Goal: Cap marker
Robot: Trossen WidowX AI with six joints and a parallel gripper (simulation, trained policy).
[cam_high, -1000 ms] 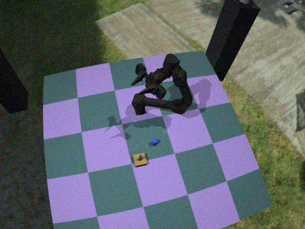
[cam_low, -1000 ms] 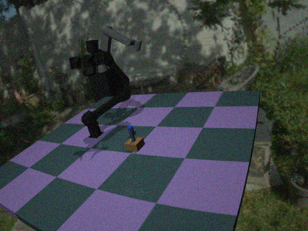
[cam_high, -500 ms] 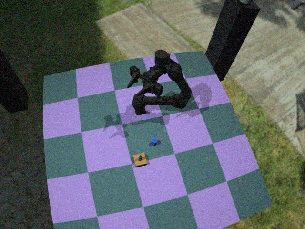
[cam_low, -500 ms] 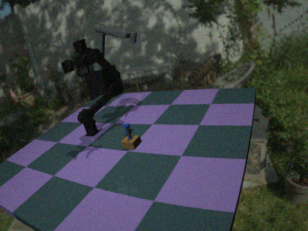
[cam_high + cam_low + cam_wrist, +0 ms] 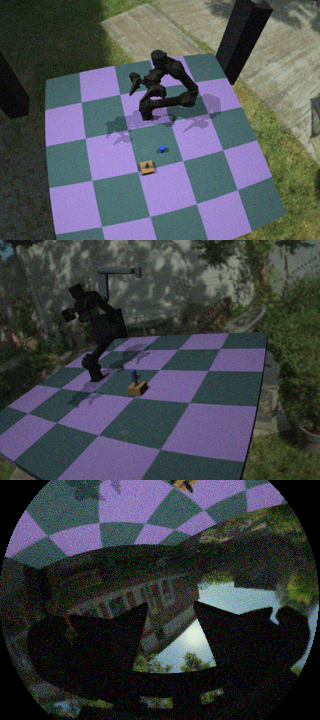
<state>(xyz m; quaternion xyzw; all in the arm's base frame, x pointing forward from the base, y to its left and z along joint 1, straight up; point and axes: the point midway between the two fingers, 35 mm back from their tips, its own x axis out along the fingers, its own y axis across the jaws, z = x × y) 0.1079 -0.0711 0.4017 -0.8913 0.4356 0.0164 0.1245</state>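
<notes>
Right now the dark marker is 320 mm below my gripper tip, 200 mm ahead of it and 20 mm to the left of it. From my gripper tip the other things lie so: blue cap 370 mm below, 120 mm to the left, 110 mm ahead; orange holder block 380 mm below, 200 mm ahead, 20 mm to the left.
</notes>
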